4 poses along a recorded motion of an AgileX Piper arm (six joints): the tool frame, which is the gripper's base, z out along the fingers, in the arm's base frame.
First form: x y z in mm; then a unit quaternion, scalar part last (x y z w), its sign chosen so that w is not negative.
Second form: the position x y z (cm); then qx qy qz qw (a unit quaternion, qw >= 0). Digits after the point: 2 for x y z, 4 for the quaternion.
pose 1, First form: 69.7 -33.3 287.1 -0.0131 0.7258 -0.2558 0.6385
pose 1, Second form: 6.97 -3.33 28.71 -0.0131 0.7258 -0.2558 0.6385
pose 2, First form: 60.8 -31.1 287.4 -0.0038 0.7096 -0.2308 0.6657
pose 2, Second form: 6.08 -3.11 28.74 -0.0038 0.7096 -0.2308 0.6657
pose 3, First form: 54.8 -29.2 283.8 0.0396 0.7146 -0.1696 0.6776
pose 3, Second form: 5.48 -2.92 28.38 0.0396 0.7146 -0.1696 0.6776
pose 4, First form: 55.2 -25.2 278.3 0.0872 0.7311 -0.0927 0.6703
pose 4, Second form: 5.52 -2.52 27.83 0.0872 0.7311 -0.0927 0.6703
